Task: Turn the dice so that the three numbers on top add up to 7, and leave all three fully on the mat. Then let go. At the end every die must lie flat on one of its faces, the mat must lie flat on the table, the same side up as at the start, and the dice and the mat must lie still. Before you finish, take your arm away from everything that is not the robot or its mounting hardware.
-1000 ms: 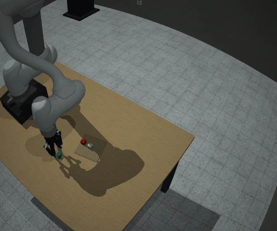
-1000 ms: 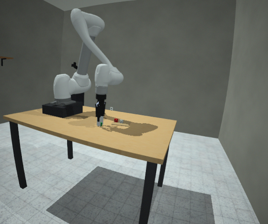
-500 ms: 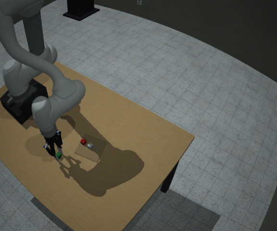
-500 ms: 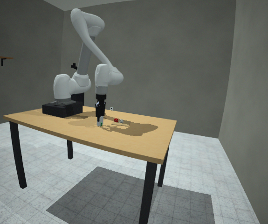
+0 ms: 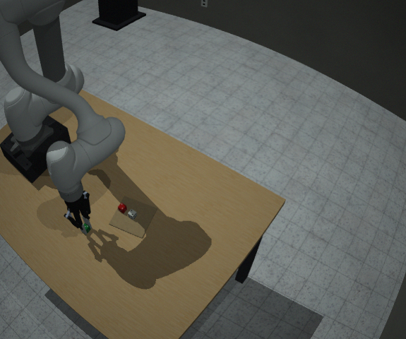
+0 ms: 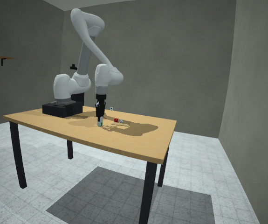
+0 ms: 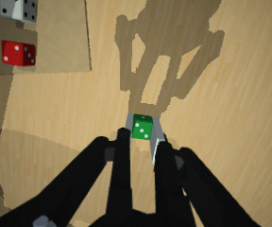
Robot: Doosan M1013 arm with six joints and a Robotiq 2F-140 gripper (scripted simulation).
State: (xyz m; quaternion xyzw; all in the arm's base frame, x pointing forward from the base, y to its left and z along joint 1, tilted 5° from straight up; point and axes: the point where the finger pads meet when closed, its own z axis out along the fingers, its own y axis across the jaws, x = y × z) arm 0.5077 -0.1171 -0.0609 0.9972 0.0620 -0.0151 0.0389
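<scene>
Now: the green die 30 mm below my hand. Round my hand: red die: 160 mm to the left, 50 mm ahead, 20 mm below; then white die: 170 mm to the left, 100 mm ahead, 20 mm below; then tan mat: 170 mm to the left, 100 mm ahead, 40 mm below.
</scene>
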